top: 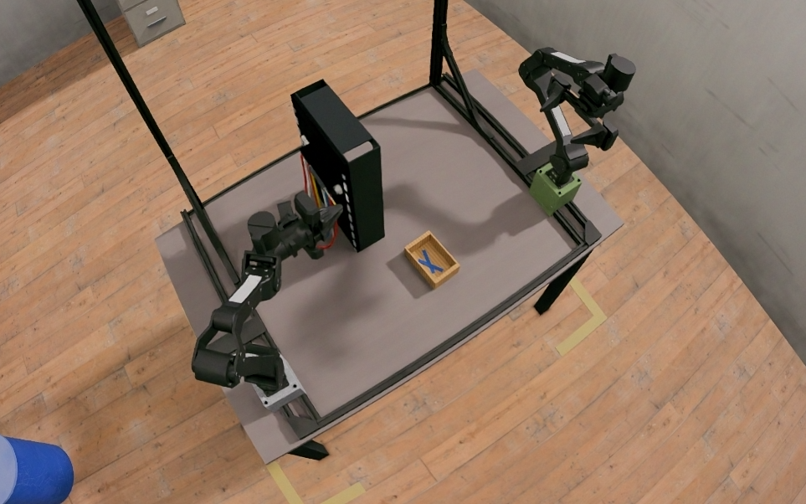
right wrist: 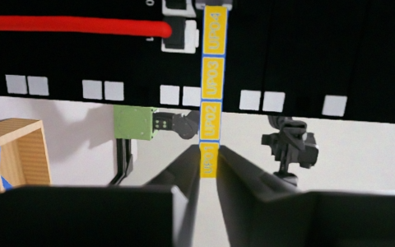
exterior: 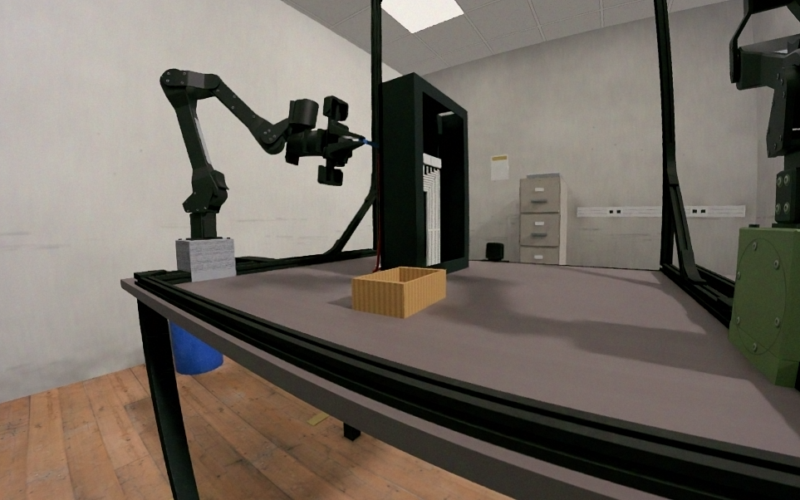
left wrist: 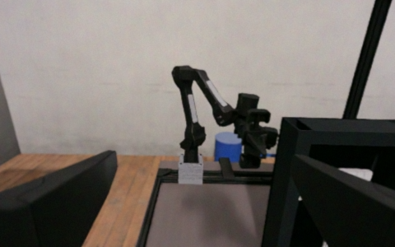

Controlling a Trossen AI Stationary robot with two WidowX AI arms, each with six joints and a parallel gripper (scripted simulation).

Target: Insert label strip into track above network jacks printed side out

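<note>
Now: the label strip 3 cm to the left of my right hand and 3 cm behind it. The rest, counted from my right hand: wooden box (28 cm below, 20 cm to the left, 12 cm ahead); black patch panel (14 cm behind, 9 cm below, 7 cm to the left).
</note>
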